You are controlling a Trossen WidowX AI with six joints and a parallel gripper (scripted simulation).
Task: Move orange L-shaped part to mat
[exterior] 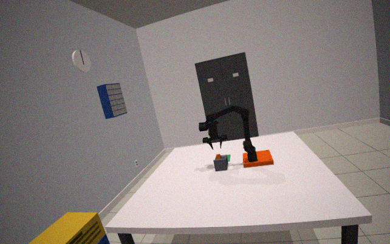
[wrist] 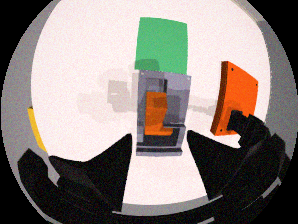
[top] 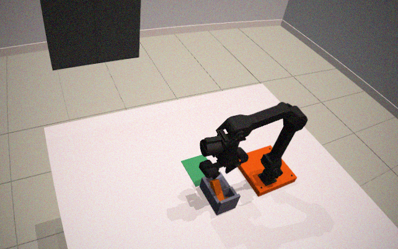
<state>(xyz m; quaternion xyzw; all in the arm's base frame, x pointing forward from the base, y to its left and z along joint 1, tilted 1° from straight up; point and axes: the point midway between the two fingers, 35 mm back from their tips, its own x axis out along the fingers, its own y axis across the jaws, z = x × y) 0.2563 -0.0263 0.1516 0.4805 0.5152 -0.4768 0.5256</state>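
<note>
My gripper tip is 10 cm above the orange L-shaped part, 3 cm to the right of it and 2 cm past it. The rest, counted from my gripper tip: green mat (16 cm below, 15 cm to the right, 2 cm behind).
</note>
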